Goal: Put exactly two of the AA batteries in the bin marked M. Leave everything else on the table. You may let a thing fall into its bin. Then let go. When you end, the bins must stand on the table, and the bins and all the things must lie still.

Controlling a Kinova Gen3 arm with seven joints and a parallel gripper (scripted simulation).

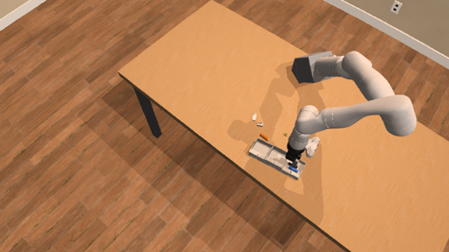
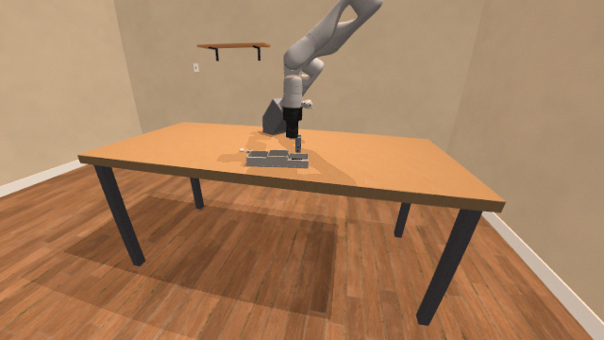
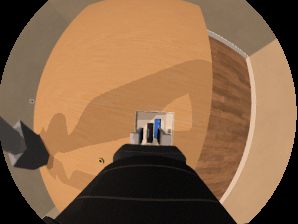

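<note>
My hand is 1 cm to the left of the black battery and 6 cm above it. Also, from my hand: grey three-compartment bin tray: 3 cm ahead, 8 cm to the right, 5 cm below; tiny yellowish thing: 11 cm behind, 13 cm to the right, 7 cm below; blue battery: 1 cm ahead, 1 cm to the left, 6 cm below.
</note>
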